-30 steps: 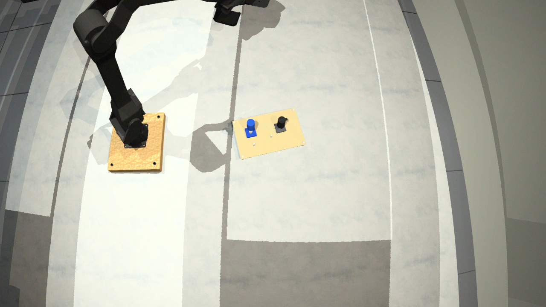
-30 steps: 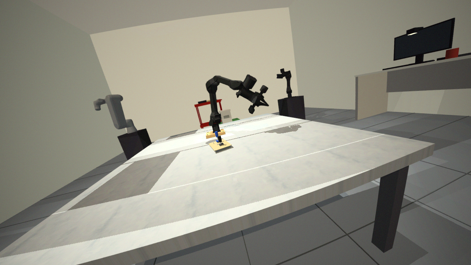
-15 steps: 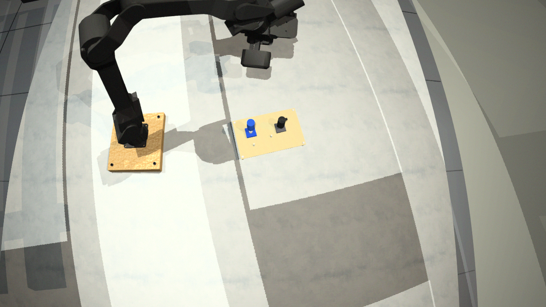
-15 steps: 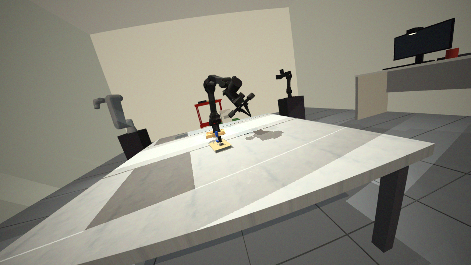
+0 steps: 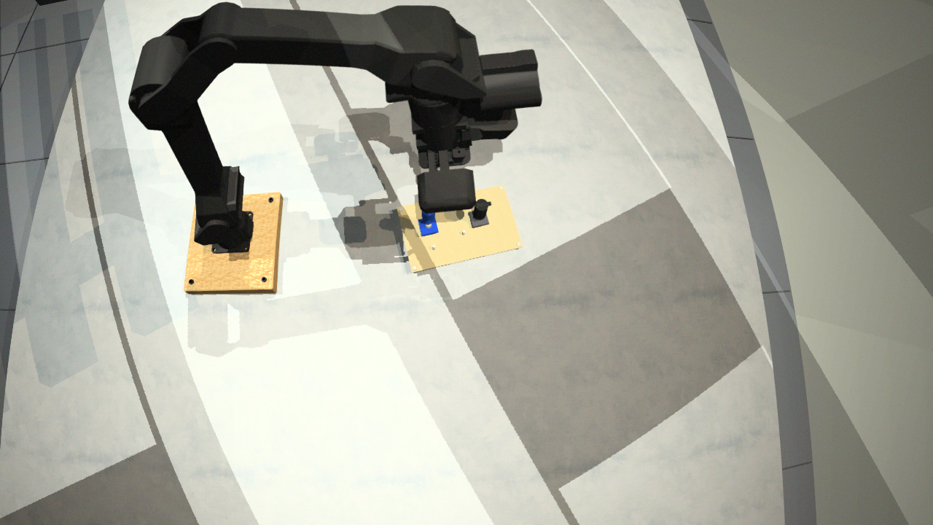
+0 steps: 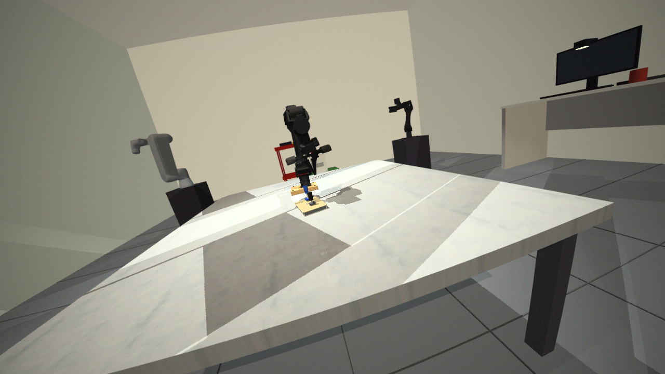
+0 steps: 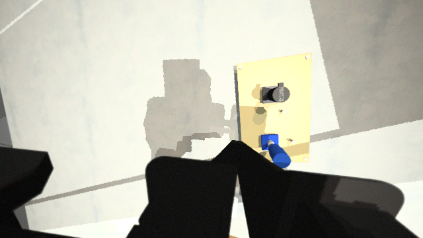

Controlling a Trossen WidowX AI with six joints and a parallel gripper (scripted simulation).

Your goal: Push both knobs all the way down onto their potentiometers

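The blue knob lies 60 mm below my gripper tip, 50 mm to the right of it and 20 mm behind it. Also, from my gripper tip: dark knob 70 mm below, 50 mm ahead, 40 mm to the right.
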